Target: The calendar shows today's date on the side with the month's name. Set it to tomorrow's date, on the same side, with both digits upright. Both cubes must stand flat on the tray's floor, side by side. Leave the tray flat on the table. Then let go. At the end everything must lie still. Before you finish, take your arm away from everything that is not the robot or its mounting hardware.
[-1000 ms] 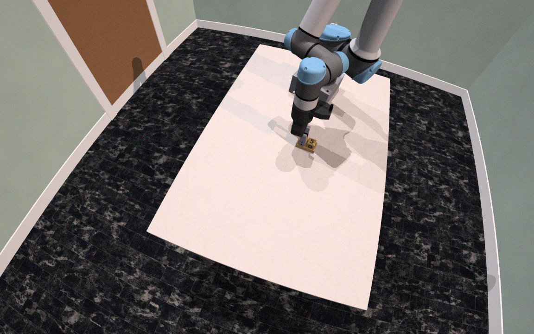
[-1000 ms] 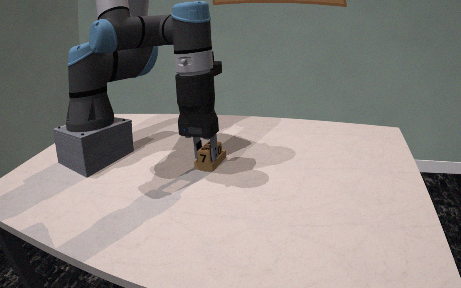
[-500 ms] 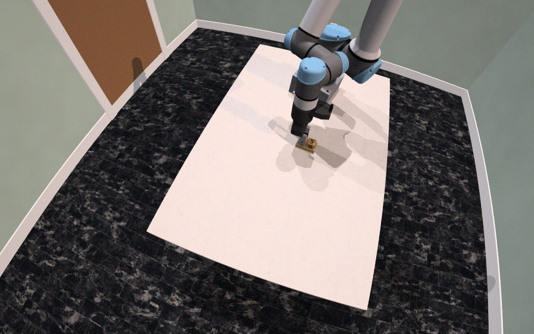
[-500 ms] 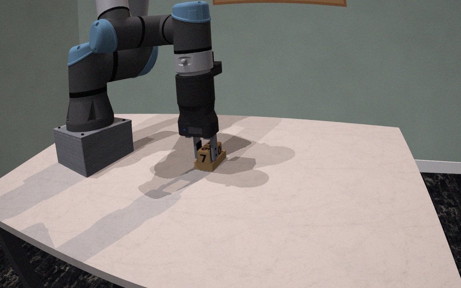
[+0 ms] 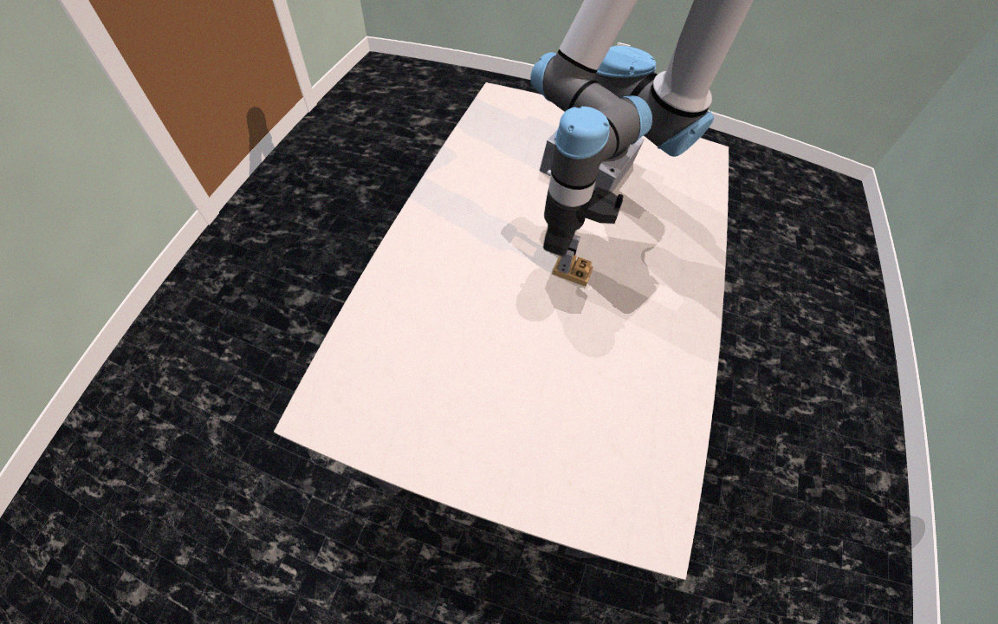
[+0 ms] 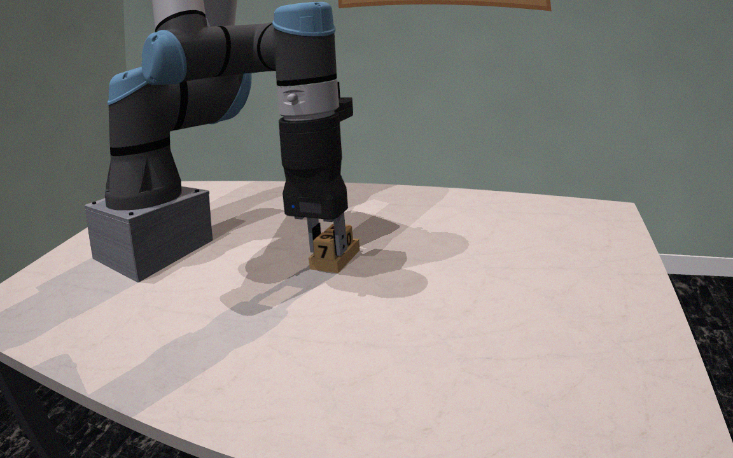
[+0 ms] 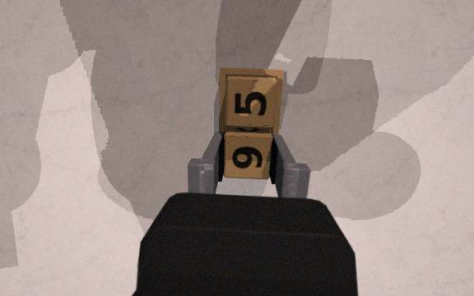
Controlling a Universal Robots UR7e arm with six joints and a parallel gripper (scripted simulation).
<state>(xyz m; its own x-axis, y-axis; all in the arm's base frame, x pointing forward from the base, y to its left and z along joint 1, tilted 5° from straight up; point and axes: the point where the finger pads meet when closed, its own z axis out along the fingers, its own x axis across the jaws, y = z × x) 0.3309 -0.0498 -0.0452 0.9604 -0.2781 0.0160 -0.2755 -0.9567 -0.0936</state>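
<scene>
The wooden calendar tray lies 3 cm below my hand and 2 cm to the left of it.
</scene>
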